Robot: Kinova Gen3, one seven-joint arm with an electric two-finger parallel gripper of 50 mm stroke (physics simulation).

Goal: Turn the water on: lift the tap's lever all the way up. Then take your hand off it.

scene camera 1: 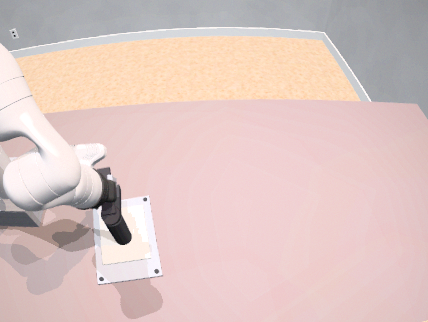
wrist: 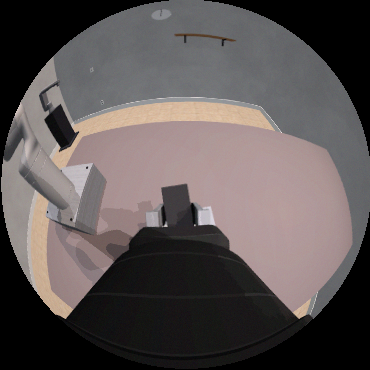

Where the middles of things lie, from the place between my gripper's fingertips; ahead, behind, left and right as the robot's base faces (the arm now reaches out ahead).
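The dark tap lever [wrist: 177, 209] is visible to me, 4 cm to the right of my hand and 1 cm below it. There is the white plate [scene camera 1: 148, 268] as well, which I find 16 cm below my hand and 7 cm to the right of it.
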